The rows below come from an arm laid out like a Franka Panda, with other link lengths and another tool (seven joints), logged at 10 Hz.
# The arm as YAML. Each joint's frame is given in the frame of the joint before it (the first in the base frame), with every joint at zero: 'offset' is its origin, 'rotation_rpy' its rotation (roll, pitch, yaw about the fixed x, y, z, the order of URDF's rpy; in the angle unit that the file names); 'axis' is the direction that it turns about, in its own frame. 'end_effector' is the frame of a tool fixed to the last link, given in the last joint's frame.
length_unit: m
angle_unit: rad
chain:
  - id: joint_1
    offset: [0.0, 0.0, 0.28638]
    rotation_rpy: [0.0, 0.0, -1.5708]
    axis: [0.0, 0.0, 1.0]
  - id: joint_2
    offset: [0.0, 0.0, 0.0]
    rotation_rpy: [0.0, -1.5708, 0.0]
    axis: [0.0, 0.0, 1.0]
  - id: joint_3
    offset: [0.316, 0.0, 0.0]
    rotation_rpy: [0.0, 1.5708, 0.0]
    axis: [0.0, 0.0, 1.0]
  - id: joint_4
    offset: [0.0, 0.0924, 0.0]
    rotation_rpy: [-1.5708, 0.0, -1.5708]
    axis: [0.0, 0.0, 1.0]
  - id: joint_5
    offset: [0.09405, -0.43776, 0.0]
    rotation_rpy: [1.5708, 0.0, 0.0]
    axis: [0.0, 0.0, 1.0]
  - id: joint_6
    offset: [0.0, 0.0, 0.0]
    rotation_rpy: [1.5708, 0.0, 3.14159]
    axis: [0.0, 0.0, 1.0]
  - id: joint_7
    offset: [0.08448, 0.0, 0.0]
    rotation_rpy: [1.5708, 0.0, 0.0]
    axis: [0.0, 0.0, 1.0]
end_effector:
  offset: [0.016, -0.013, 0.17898]
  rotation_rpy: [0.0, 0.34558, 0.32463]
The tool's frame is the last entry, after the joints.
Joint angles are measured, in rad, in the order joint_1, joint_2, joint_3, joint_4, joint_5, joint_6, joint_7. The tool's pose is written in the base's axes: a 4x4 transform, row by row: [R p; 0 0 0 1], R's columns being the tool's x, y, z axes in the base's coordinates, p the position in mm. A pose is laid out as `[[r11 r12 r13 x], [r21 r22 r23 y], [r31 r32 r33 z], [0 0 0 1]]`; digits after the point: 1 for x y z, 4 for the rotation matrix.
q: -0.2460, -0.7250, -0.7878, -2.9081, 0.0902, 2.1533, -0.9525
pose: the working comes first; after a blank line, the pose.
Where each joint sits with the arm in this pose, in the base's axes (m; each line is computed from the numbers above, not from the rounded line before):
joint_1: 0.0000 0.0000 0.2864
joint_2: 0.0000 0.0000 0.2864
joint_3: -0.2032 0.0510 0.5229
joint_4: -0.1719 -0.0244 0.5661
joint_5: 0.1535 -0.2470 0.3538
joint_6: 0.1535 -0.2470 0.3538
joint_7: 0.2087 -0.3087 0.3372
the tool: 0.2738 -0.2117 0.2000

[[0.7869 -0.1825 0.5895 273.8], [-0.4515 -0.8215 0.3483 -211.7], [0.4207 -0.5402 -0.7288 200.0], [0 0 0 1]]
